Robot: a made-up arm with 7 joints.
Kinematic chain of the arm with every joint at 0, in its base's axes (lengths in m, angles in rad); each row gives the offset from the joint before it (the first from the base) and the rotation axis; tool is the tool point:
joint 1: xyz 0 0 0.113 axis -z
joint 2: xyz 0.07 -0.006 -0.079 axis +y
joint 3: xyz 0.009 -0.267 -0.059 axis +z
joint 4: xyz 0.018 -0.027 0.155 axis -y
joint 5: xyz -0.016 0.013 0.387 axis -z
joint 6: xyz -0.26 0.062 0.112 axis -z
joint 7: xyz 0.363 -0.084 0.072 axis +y
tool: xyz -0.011 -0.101 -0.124
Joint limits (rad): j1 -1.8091..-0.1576 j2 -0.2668..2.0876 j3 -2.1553..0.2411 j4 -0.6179..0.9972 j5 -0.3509..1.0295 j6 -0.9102..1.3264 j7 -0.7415..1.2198
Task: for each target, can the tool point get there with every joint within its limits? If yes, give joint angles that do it. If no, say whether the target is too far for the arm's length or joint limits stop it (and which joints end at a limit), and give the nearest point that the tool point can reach.
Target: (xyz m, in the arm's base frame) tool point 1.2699 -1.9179 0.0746
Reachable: no: too far | nearest point 0.6638 -0.7704 0.0622 | short by 1.298 m
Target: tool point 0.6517 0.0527 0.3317
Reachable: yes | joints -0.6445 0.9699 -0.6812 0.2187 -0.0299 -0.2074 -0.3111
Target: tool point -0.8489 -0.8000 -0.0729
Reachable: no: joint limits stop it (at a limit: joint 1, joint 2, joint 6, joint 7) | nearest point -0.5103 -0.6068 0.0001 | short by 0.397 m
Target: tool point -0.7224 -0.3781 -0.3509
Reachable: no: joint limits stop it (at a limit: joint 1, joint 2, joint 4, joint 6, joint 7) | nearest point -0.5133 -0.3483 -0.2175 | short by 0.250 m
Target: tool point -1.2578 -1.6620 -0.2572
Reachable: no: too far | nearest point -0.3882 -0.7616 -0.0074 | short by 1.276 m
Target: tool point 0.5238 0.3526 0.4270
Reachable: yes | joints -1.0059 1.5025 -1.1937 0.0857 -0.1271 0.7829 0.1766
